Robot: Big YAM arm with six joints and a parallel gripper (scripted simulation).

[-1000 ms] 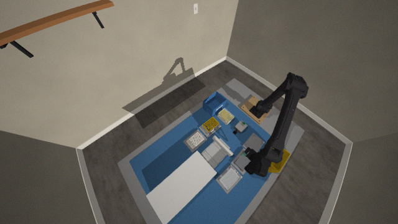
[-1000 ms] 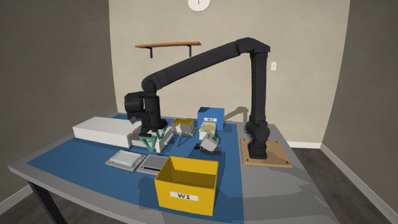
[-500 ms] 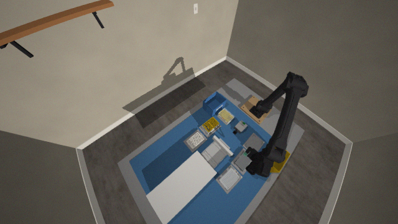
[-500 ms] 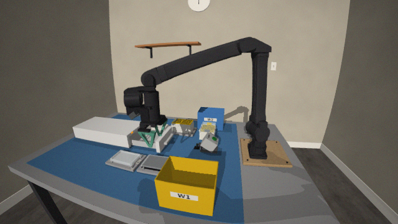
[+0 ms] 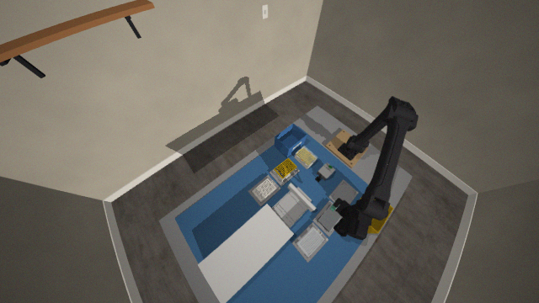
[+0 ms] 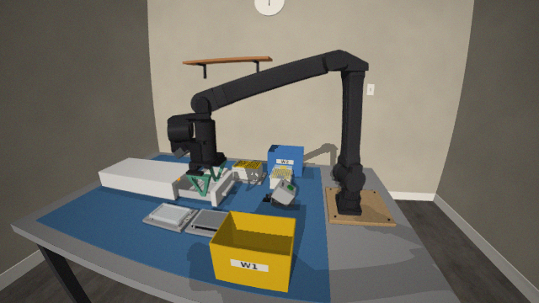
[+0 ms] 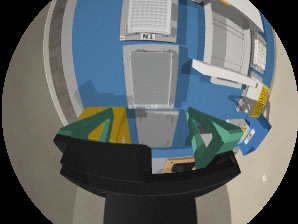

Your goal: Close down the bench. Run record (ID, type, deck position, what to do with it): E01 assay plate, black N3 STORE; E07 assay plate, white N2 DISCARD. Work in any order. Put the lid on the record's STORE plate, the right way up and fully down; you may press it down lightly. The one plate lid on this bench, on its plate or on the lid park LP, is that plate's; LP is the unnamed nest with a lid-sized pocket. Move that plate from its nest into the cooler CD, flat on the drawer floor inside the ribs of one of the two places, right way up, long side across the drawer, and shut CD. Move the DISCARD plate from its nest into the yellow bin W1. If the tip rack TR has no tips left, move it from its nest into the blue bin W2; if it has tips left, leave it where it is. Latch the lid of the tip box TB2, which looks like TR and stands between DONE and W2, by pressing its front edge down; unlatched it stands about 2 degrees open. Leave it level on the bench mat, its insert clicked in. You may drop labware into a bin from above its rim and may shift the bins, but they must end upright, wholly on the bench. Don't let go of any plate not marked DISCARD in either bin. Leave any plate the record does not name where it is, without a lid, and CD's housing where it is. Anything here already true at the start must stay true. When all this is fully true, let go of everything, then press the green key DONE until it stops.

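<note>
The grey plate lid is 120 mm below my hand. Round my hand: grey lid park nest: 170 mm behind, 140 mm below, 20 mm to the right; then black plate: 130 mm below; then yellow bin W1: 170 mm behind, 130 mm to the left, 110 mm below.
</note>
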